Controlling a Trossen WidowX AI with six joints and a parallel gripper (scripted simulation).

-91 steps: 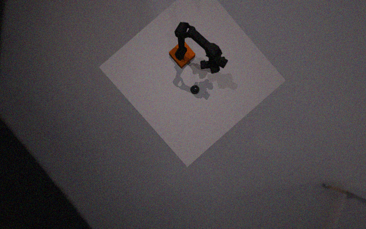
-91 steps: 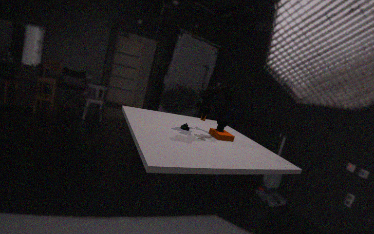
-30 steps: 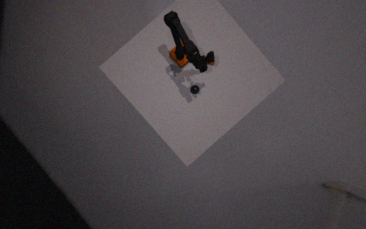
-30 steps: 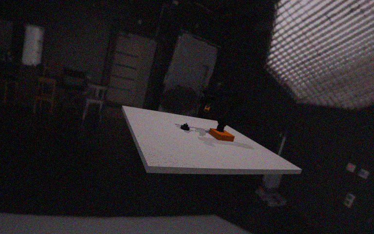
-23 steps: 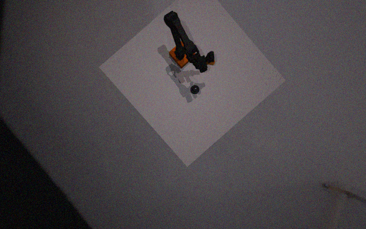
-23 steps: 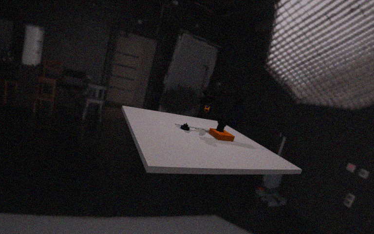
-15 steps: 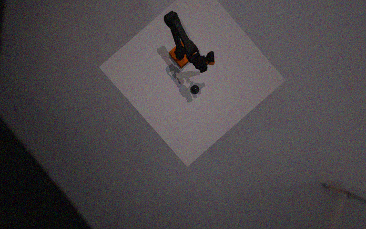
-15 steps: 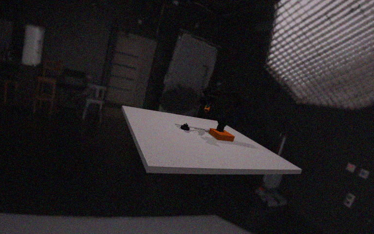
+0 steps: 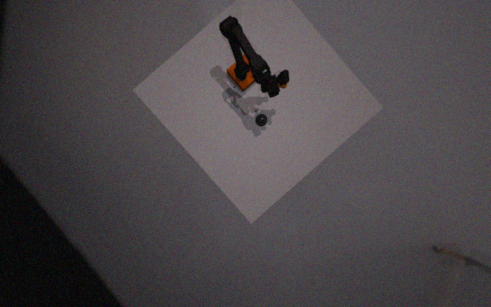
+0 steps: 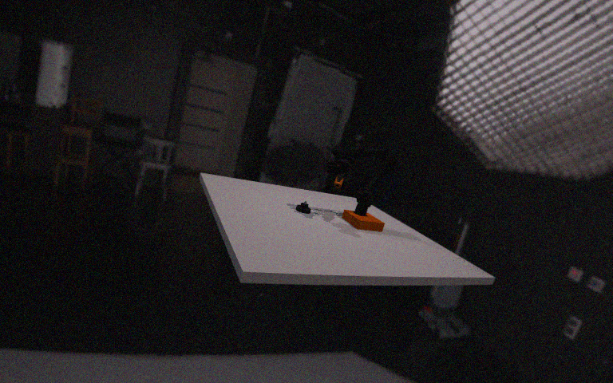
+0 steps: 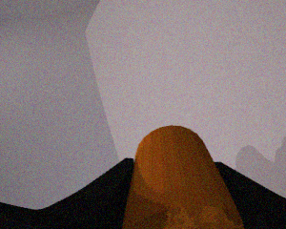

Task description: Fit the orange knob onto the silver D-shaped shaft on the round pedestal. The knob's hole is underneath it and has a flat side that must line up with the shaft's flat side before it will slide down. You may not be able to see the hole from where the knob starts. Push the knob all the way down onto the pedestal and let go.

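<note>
My gripper tip is now 2 cm to the left of the orange knob, 2 cm below it and 2 cm past it. Round my gripper tip: pedestal with D-shaped shaft 20 cm to the right, 19 cm below, 3 cm ahead.
</note>
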